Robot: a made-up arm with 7 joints.
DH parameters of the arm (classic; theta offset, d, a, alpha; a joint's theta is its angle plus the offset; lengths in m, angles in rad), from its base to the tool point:
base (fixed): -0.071 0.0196 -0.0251 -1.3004
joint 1: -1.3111 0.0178 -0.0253 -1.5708
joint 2: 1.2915 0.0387 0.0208 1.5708
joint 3: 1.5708 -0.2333 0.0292 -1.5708
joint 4: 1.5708 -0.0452 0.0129 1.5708
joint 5: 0 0.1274 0.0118 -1.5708
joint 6: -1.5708 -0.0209 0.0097 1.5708
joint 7: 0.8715 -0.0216 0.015 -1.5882
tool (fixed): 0.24 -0.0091 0 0
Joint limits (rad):
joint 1: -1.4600..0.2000
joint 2: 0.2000..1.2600
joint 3: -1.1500..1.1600
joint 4: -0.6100..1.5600
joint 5: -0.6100..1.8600
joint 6: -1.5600..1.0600
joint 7: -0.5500..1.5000
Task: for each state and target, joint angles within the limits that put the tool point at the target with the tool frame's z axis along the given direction. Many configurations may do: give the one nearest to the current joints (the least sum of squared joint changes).
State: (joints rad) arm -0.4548 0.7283 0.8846 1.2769 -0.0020 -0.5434 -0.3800
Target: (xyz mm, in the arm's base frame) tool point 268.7 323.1 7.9 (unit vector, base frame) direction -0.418 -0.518 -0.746
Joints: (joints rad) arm -1.0064 1.1158 1.1600 1.0255 -0.2073 -0.4409 0.2196
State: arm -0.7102 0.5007 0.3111 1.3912 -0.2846 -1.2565 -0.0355
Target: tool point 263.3 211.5 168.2 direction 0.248 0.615 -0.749
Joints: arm -1.3483 0.9906 0.8330 0.3868 -0.3077 -1.2390 -0.0762
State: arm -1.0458 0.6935 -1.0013 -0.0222 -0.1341 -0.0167 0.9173
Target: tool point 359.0 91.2 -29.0 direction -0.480 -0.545 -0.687
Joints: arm -1.1678 0.8099 -0.1128 0.3172 -0.1916 0.1150 1.5000
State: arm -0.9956 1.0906 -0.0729 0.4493 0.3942 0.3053 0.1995
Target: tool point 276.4 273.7 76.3 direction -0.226 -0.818 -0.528
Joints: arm -1.2432 1.2600 0.2290 0.7361 0.5157 0.5151 0.9603
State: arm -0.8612 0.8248 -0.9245 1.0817 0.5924 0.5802 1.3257
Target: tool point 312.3 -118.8 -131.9 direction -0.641 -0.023 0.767
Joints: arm -1.3459 0.2000 -0.7206 0.8008 -0.5066 1.0600 0.8363
